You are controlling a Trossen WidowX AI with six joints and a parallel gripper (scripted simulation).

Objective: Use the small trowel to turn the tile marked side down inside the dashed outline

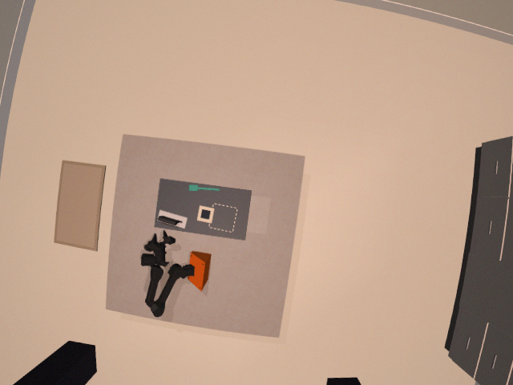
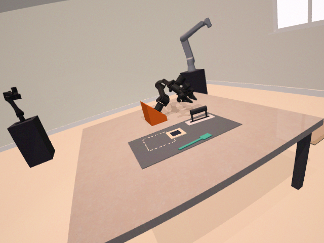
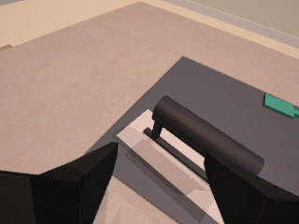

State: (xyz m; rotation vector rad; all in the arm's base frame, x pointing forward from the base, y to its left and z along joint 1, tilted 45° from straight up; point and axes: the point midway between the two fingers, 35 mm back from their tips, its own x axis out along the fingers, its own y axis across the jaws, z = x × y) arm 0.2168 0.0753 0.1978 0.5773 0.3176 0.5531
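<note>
Now: the dark mat 230 mm to the right of my gripper tip, 150 mm ahead of it and 140 mm below it. From my gripper tip the other things lie so: cream tile (260 mm to the right, 120 mm ahead, 110 mm below); then green trowel (290 mm ahead, 220 mm to the right, 120 mm below).
</note>
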